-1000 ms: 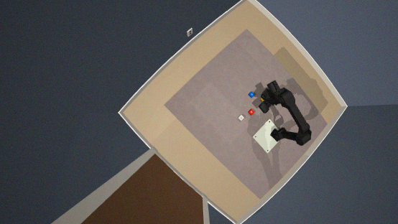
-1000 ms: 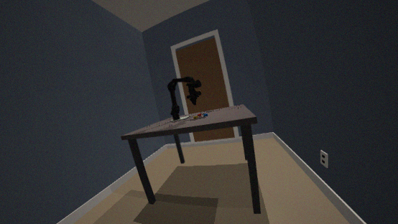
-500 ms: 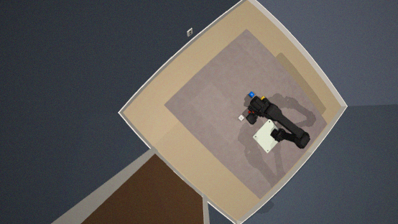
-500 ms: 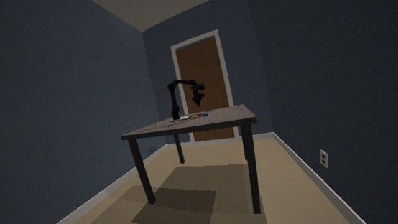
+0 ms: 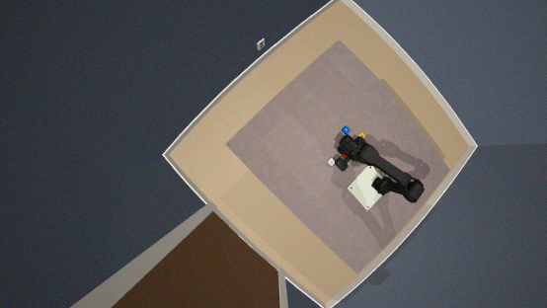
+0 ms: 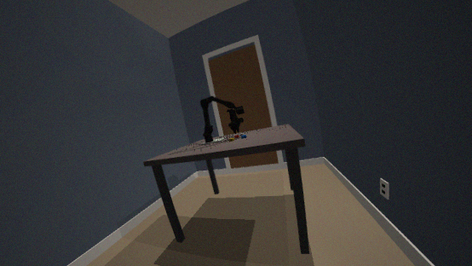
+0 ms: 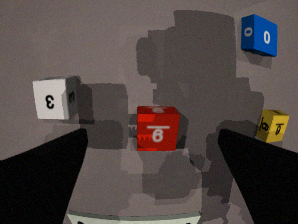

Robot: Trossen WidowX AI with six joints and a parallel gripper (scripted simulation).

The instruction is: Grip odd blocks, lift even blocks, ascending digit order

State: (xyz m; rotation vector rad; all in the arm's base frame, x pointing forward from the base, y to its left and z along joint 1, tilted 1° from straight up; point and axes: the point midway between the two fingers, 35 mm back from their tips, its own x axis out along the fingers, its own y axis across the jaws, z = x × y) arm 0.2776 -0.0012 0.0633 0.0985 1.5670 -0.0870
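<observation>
Now: the red block 30 mm below my gripper tip and 10 mm behind it. Also, from my gripper tip: white block 80 mm to the left, 30 mm below, 30 mm ahead; yellow block 140 mm to the right, 30 mm below, 30 mm behind; blue block 110 mm to the right, 70 mm ahead, 30 mm below.
</observation>
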